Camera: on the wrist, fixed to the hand. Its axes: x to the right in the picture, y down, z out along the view.
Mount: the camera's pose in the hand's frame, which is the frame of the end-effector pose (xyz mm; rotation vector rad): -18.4 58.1 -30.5 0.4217 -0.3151 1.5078
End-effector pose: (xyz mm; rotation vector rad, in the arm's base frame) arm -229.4 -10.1 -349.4 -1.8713 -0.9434 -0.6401
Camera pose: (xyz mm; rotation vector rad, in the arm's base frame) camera -193.7 -60.4 -378.3 -1.7241 0.3095 0.7184
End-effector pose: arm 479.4 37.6 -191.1 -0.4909 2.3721 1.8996
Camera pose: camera 484.8 23.1 -124.7 -1.3647 -2.0557 -0.8918
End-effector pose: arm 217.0 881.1 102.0 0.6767 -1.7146 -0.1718
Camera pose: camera 227.5 945.6 121.3 -0.5109 -2.1472 1.1982
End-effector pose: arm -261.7 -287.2 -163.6 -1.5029 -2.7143 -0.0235
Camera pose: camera -201.9 -272.9 -134.2 2.8873 0.8939 -0.7531
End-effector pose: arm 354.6 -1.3 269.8 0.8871 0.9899 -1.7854
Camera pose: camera 419.6 15.4 257.8 1.0814 -0.3495 -0.7101
